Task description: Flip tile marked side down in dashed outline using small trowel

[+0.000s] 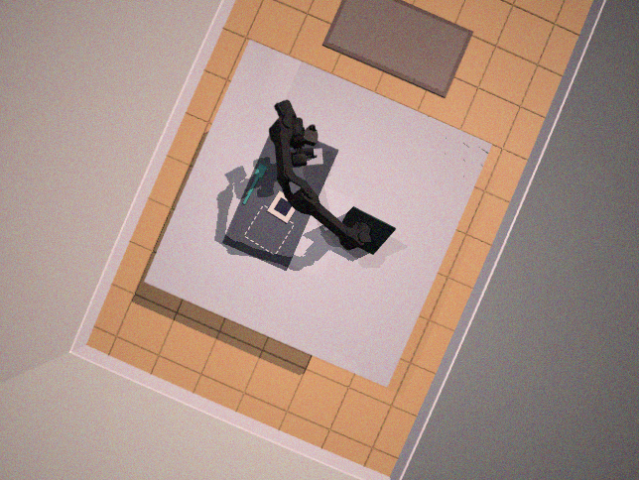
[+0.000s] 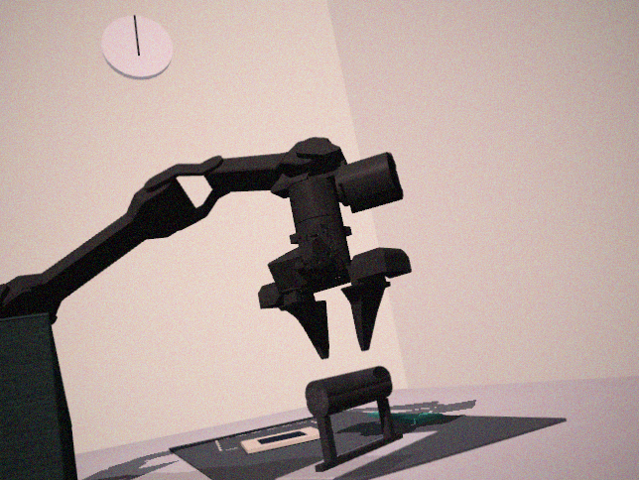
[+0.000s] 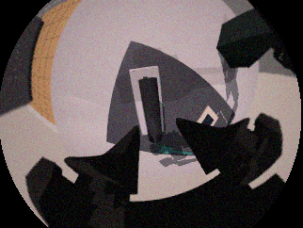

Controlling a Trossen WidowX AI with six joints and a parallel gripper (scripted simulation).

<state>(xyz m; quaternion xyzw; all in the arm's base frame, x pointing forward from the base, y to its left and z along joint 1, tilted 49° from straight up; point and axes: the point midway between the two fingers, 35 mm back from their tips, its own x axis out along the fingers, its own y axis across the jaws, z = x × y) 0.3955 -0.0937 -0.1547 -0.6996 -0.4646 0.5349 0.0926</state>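
Now: gripper tip 20 mm past the trowel, 20 mm to the left of it and 70 mm above it. The rest, counted from my gripper tip: teal object 140 mm ahead, 200 mm to the left, 110 mm below; cream tile 30 mm behind, 250 mm to the left, 100 mm below; dark mat 210 mm to the left, 130 mm below.
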